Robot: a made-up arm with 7 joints.
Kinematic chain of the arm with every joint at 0, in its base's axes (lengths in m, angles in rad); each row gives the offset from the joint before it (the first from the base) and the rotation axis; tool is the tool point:
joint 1: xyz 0 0 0.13 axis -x
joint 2: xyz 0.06 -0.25 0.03 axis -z
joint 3: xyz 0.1 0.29 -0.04 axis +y
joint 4: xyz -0.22 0 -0.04 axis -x
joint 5: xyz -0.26 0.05 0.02 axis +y
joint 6: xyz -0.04 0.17 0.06 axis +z
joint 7: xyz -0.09 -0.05 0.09 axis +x
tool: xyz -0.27 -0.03 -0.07
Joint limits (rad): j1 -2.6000..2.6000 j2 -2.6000..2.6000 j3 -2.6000..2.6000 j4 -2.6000..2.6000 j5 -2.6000..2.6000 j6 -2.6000..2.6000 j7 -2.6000..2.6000
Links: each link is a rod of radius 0.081 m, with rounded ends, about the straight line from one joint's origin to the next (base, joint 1, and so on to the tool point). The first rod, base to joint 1, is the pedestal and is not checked.
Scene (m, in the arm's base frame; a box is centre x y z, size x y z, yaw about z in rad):
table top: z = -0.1
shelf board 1: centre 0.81 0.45 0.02 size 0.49 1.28 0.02 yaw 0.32
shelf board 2: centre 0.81 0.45 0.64 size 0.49 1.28 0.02 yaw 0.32
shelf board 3: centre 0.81 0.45 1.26 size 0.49 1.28 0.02 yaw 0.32
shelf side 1: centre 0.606 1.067 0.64 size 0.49 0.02 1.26 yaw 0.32
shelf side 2: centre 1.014 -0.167 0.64 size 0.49 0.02 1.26 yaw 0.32
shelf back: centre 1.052 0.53 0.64 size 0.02 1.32 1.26 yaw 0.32
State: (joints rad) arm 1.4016 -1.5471 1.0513 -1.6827 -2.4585 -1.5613 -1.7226
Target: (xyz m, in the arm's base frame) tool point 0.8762 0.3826 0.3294
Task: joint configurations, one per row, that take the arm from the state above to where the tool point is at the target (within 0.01 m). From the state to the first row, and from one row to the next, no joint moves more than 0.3 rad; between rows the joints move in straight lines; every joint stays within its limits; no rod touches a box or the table.
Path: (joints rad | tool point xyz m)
1: 1.1104 -1.3236 1.1562 -1.9120 -2.4939 -1.3455 -1.5595 | -0.1770 0.6440 0.1394
2: 0.8192 -1.1000 1.2610 -2.1414 -2.5293 -1.1297 -1.3964 | 0.0494 0.5602 0.2082
3: 0.5280 -0.8765 1.3659 -2.3707 -2.5646 -0.9138 -1.2333 | 0.2383 0.4078 0.2915
4: 0.2368 -0.6530 1.4708 -2.6000 -2.6000 -0.6980 -1.0702 | 0.3558 0.2101 0.3294
5: 0.4161 -0.5268 1.5503 -2.4550 -2.5163 -0.9441 -1.2264 | 0.4801 0.2676 0.3221
6: 0.5954 -0.4006 1.6299 -2.3101 -2.4327 -1.1902 -1.3826 | 0.5984 0.3136 0.3120
7: 0.7747 -0.2744 1.7094 -2.1651 -2.3490 -1.4362 -1.5388 | 0.7068 0.3467 0.3054
8: 0.9540 -0.1482 1.7889 -2.0202 -2.2653 -1.6823 -1.6951 | 0.8011 0.3680 0.3094
9: 1.1334 -0.0220 1.8685 -1.8752 -2.1817 -1.9284 -1.8513 | 0.8762 0.3826 0.3293

